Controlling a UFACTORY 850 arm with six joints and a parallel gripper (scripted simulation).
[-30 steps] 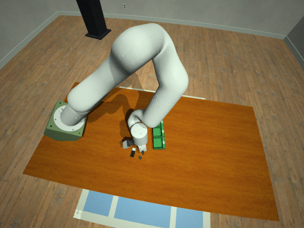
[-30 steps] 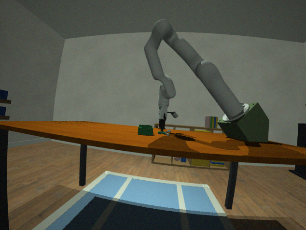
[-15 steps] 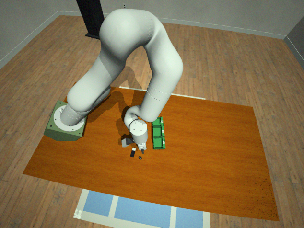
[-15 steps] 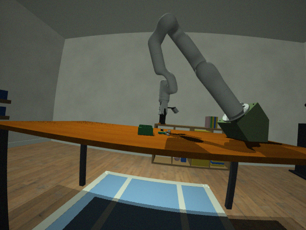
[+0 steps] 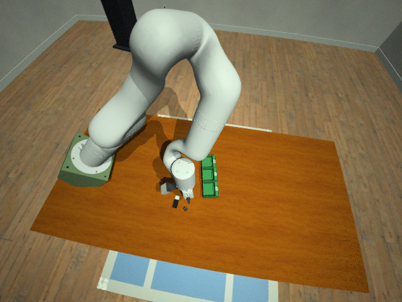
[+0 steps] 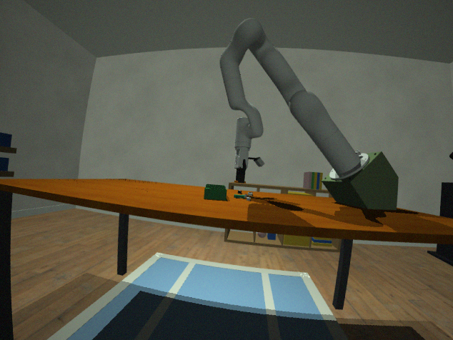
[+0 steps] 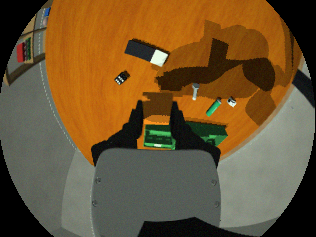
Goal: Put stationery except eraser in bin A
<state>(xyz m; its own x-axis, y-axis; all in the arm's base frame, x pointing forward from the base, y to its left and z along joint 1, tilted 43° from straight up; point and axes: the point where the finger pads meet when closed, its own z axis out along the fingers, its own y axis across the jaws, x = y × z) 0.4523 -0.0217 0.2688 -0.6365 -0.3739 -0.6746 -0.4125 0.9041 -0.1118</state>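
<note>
Now: the grey-white thing 170 mm to the left of my hand, 90 mm behind it and 70 mm below it. Round my hand: white bolt (80 mm below, 60 mm to the left, 50 mm behind); then eraser (80 mm below, 50 mm to the right, 50 mm behind); then orange pad (20 mm below).
</note>
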